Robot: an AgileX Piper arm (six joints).
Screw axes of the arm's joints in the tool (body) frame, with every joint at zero. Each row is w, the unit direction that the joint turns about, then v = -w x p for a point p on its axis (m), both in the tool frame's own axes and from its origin. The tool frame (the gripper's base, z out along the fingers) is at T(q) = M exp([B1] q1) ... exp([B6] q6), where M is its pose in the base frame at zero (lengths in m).
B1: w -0.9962 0 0.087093 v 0 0.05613 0
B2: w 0 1 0 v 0.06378 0 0.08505
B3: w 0 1 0 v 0.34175 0 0.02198
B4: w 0 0 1 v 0 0 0
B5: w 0 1 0 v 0.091 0 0
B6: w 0 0 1 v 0 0 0
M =
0.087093 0 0.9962 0.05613
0 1 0 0
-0.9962 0 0.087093 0.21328
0 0 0 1
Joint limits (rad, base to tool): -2.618..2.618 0..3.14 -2.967..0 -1.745..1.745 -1.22..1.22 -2.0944..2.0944
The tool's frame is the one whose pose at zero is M.
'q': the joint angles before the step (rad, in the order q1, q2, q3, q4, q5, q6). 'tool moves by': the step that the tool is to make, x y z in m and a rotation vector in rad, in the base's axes. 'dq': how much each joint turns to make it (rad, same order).
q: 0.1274, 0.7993, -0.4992, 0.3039, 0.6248, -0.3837
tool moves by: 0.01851, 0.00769, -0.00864, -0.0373, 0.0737, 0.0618
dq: 0.0334, 0.1240, -0.0320, 0.0006, -0.0068, -0.0410
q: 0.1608, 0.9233, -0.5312, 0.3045, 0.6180, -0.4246
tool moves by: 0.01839, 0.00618, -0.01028, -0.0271, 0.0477, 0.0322
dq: 0.0216, 0.1138, -0.0255, 0.0000, -0.0339, -0.0255
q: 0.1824, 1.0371, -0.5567, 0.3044, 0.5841, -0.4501
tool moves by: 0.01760, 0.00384, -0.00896, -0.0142, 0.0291, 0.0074
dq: 0.0057, 0.0986, -0.0276, 0.0075, -0.0386, -0.0190
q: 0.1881, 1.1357, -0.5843, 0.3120, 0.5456, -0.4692
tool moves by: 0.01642, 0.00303, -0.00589, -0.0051, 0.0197, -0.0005
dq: 0.0002, 0.0829, -0.0358, 0.0113, -0.0258, -0.0142
